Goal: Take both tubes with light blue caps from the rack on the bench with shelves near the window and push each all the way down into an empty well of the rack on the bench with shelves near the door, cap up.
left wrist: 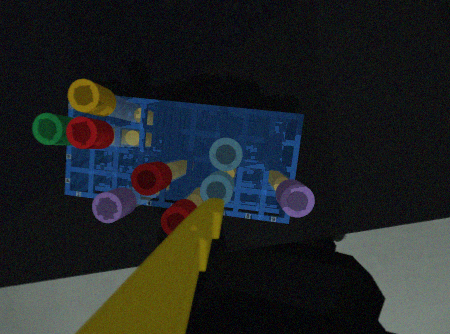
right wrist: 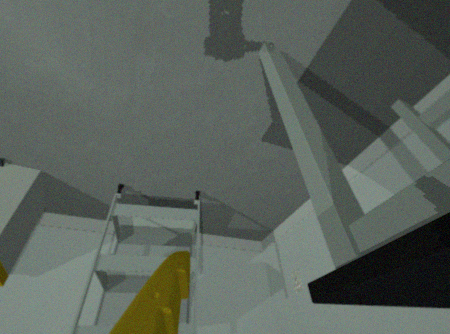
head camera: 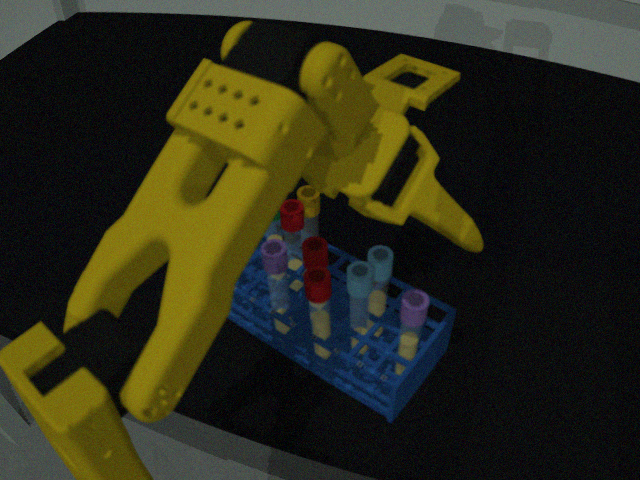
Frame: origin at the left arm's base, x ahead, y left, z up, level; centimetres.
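Where they show: left hand, tool point: [left wrist: 222,214] [head camera: 378,203]; right hand, tool point: [right wrist: 189,268].
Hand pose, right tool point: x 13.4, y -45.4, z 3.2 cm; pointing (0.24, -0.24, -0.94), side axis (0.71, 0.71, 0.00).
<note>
Each offset is from my right tool point to the top centre of the thing. "spot": to the spot under its first point. Level surfaces: height alone.
Two tubes with light blue caps stand upright in the blue rack; one cap @(dx +14.0, dy +49.8, dz +7.4 cm) [head camera: 380,260] [left wrist: 226,154] is farther back, the other @(dx +11.9, dy +49.7, dz +7.4 cm) [head camera: 359,276] [left wrist: 217,189] nearer the front. The blue rack @(spot: dx +13.6, dy +44.2, dz +0.0 cm) [head camera: 426,356] [left wrist: 297,155] stands on a black bench top @(dz -4.5 cm) [head camera: 522,341]. My left gripper is open and empty above the rack; one jaw [head camera: 449,219] shows in the head view. In the left wrist view its notched jaw [left wrist: 185,245] has its tip drawn at the front blue cap's lower edge. My right gripper is open and empty; its notched jaw [right wrist: 160,295] shows. Another rack does not show.
The rack also holds three red-capped tubes, one @(dx +9.4, dy +51.6, dz +7.4 cm) [head camera: 317,285] [left wrist: 177,218] near the front blue cap, purple-capped tubes @(dx +12.4, dy +45.3, dz +7.4 cm) [head camera: 414,307] [left wrist: 296,199] @(dx +9.1, dy +55.9, dz +7.4 cm) [head camera: 273,255] [left wrist: 107,206], and yellow @(dx +15.2, dy +58.7, dz +7.4 cm) [head camera: 308,198] [left wrist: 83,95] and green @(dx +12.8, dy +60.5, dz +7.4 cm) [left wrist: 48,128] caps. A shelved frame [right wrist: 155,211] and a pale beam [right wrist: 295,125] stand in the right wrist view.
</note>
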